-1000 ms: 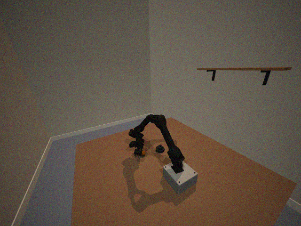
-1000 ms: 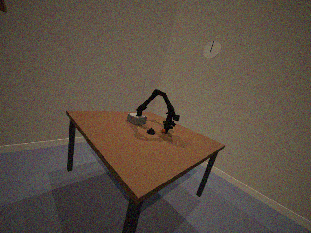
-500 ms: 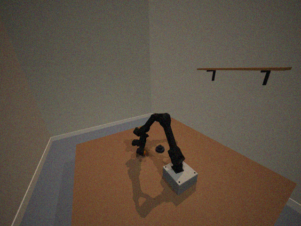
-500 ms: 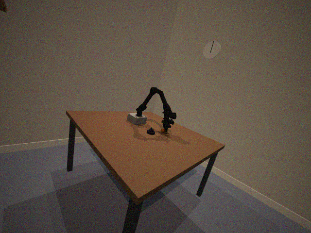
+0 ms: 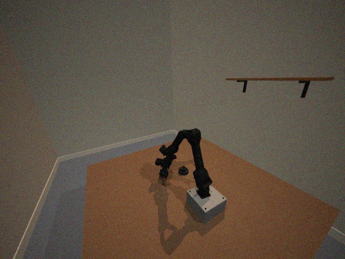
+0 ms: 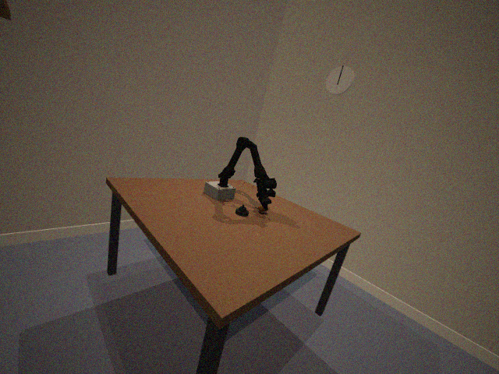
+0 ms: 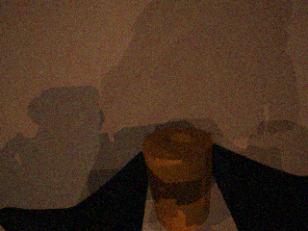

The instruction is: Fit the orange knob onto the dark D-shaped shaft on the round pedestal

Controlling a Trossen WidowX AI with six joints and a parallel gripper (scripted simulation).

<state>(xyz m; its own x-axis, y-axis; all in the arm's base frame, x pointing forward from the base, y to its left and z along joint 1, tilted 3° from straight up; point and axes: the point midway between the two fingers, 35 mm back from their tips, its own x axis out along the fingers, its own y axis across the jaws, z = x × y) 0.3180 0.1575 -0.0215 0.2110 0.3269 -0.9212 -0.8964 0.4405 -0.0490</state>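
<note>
Now: gripper tip 1 cm past the round pedestal and 19 cm to the left of it. From my gripper tip the other things lie so: orange knob 1 cm behind, 2 cm to the right.
</note>
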